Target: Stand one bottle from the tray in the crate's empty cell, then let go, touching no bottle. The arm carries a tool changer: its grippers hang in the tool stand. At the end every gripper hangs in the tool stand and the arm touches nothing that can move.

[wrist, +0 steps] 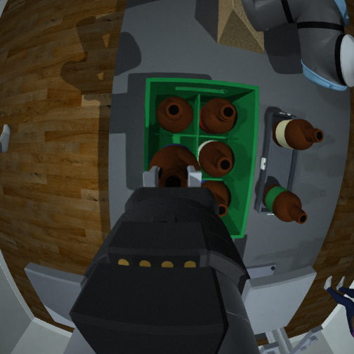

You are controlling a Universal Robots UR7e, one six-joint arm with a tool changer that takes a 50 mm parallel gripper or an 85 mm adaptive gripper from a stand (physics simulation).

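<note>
My gripper [173,177] is shut on the neck of a brown bottle [167,158], held upright over the left column of the green crate [253,130]. A thin blue edge shows at the bottle's far side. This bottle and the wrist hide the cells below them and the crate's near left part. A brown bottle [174,120] stands in the far left cell. The right column holds a far bottle [215,117], a white-labelled middle bottle [212,152] and a partly hidden near bottle [219,191]. The dark tray [263,182] holds a cream-labelled bottle [295,134] and a green-labelled bottle [282,202].
A wooden block [241,36] stands beyond the crate. A grey and blue robot arm [320,50] is at the far right. The tray stands right of the crate. The grey table [120,165] ends on the left at a wooden floor [50,165]. I cannot make out the tool stand clearly.
</note>
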